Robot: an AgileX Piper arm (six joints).
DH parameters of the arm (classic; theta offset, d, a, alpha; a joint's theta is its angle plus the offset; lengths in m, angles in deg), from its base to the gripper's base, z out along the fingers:
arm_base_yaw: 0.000 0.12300 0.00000 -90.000
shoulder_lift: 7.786 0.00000 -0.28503 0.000
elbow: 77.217 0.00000 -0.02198 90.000
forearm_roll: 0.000 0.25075 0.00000 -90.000
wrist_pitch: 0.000 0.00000 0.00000 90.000
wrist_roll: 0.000 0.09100 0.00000 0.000
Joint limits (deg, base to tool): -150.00..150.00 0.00..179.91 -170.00..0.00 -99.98..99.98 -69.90..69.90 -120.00..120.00
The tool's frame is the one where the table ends.
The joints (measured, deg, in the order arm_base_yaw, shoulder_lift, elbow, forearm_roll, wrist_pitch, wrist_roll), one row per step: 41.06 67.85 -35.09 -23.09 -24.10 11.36; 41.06 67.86 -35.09 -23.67 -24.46 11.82; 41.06 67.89 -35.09 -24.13 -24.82 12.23; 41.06 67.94 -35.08 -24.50 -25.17 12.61; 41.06 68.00 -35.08 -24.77 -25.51 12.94; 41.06 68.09 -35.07 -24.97 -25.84 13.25; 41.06 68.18 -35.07 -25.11 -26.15 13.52; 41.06 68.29 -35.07 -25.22 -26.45 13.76; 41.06 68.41 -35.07 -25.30 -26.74 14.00; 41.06 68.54 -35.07 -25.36 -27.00 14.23; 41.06 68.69 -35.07 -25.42 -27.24 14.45; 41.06 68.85 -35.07 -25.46 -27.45 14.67; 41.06 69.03 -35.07 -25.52 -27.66 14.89
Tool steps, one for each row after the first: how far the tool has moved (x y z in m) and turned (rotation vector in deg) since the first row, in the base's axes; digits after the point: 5 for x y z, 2 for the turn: -0.00038 0.00040 0.00036 0.17 -0.18 0.35; -0.00067 0.00080 0.00065 0.36 -0.31 0.66; -0.00089 0.00118 0.00080 0.58 -0.38 0.93; -0.00102 0.00156 0.00097 0.82 -0.43 1.16; -0.00107 0.00195 0.00095 1.06 -0.41 1.35; -0.00106 0.00232 0.00097 1.30 -0.39 1.51; -0.00099 0.00271 0.00090 1.53 -0.35 1.66; -0.00088 0.00311 0.00078 1.76 -0.27 1.78; -0.00073 0.00350 0.00057 1.97 -0.17 1.89; -0.00053 0.00393 0.00025 2.15 -0.05 2.00; -0.00028 0.00435 -0.00016 2.31 0.10 2.08; 0.00000 0.00481 -0.00067 2.45 0.26 2.17
